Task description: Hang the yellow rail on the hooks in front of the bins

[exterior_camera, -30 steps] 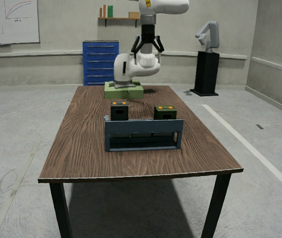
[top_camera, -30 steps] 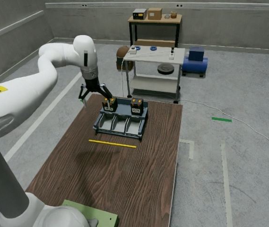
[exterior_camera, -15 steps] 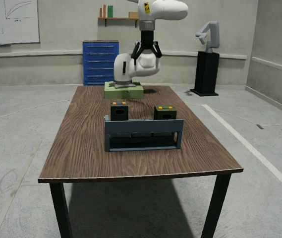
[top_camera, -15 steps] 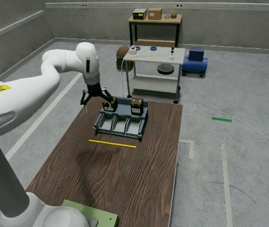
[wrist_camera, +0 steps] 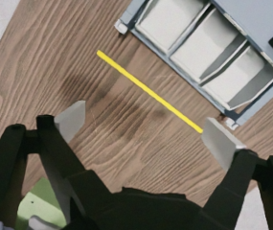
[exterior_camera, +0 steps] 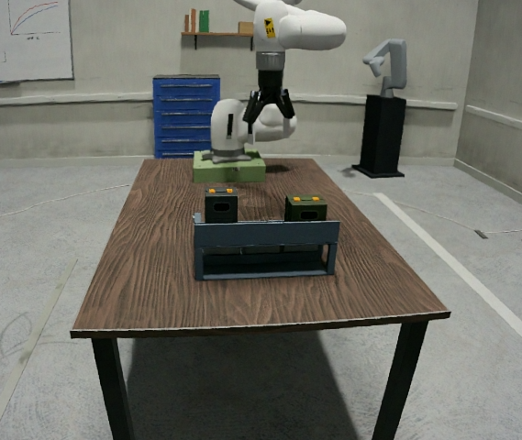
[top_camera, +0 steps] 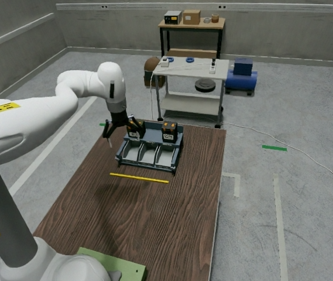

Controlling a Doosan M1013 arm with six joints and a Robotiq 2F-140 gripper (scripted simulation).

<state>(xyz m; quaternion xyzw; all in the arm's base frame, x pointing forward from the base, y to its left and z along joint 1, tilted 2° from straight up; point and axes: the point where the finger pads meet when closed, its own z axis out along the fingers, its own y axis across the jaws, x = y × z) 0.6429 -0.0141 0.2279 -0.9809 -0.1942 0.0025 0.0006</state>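
Right now my hand is 10 mm past the yellow rail, 30 mm to the left of it and 300 mm above it.
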